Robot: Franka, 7 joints.
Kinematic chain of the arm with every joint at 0, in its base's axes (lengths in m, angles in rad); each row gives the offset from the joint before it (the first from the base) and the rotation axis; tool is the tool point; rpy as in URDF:
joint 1: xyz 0 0 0.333 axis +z
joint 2: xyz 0 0 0 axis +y
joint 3: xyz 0 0 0.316 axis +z
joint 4: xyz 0.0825 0 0 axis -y
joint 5: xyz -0.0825 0 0.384 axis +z
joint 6: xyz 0 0 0 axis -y
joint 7: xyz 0.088 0 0 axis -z
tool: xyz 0 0 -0.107 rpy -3.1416 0 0
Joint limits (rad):
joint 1: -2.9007..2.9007
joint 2: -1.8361..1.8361
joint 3: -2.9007..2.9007
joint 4: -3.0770..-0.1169
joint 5: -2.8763..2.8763
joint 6: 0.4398..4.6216
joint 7: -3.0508..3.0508
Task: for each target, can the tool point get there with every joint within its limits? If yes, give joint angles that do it. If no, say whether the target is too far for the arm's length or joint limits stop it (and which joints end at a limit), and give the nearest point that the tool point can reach.
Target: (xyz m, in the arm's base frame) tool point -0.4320 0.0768 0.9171
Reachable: yes | joints 0.3667 -1.3532 0.5571 -1.5887 0.5742 3.5330 1.0811
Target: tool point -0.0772 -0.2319 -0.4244
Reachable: no: joint limits stop it (at a limit: joint 2) | nearest point -0.0785 -0.2359 -0.3596 | short by 0.065 m
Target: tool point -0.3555 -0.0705 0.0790
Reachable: yes | joints -1.4141 -1.5407 -1.9808 -2.6653 0.8700 3.4350 -0.6925
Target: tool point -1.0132 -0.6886 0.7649
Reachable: no: too far | nearest point -0.6692 -0.4548 0.6182 | short by 0.441 m
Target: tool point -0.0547 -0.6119 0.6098
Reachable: yes | joints -2.3232 0.8264 1.0004 -0.8905 0.8026 0.8447 -0.9471
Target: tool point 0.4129 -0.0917 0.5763
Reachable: yes | joints 1.3098 -0.8767 -1.3708 -2.0175 -2.1927 3.8356 2.4691
